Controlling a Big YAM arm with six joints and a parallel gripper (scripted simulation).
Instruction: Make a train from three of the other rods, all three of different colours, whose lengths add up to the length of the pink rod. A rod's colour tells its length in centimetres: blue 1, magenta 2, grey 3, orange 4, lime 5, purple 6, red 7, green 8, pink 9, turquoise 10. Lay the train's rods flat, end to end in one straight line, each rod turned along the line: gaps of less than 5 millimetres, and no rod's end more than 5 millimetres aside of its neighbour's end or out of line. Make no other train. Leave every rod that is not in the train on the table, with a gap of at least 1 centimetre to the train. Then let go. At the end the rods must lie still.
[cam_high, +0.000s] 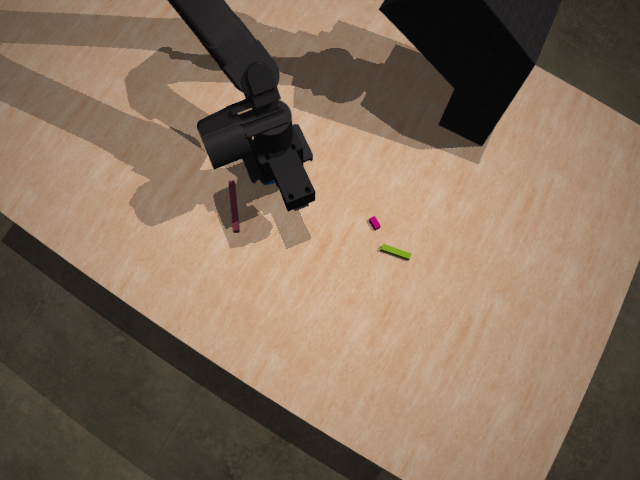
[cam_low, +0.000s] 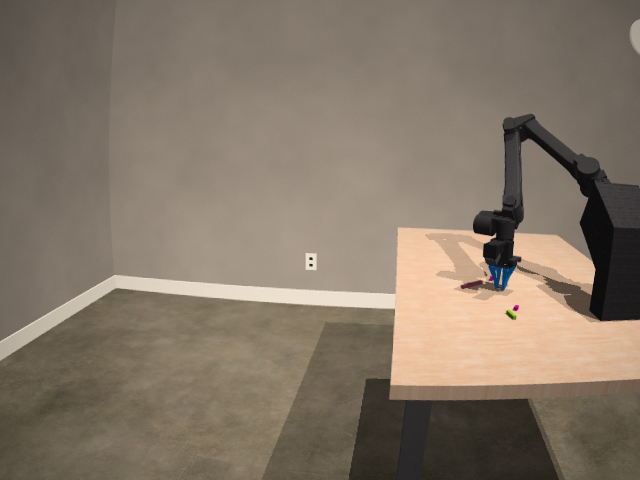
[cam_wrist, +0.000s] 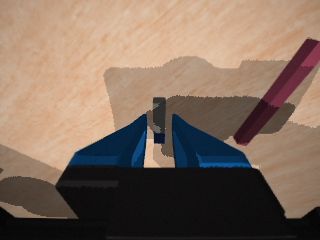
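My hand is 1 cm above the grey rod. The rest, counted from my hand: pink rod (9 cm ahead, 3 cm to the right, 1 cm below); then blue rod (1 cm to the right, 1 cm below, 1 cm behind); then lime rod (24 cm to the left, 1 cm below).
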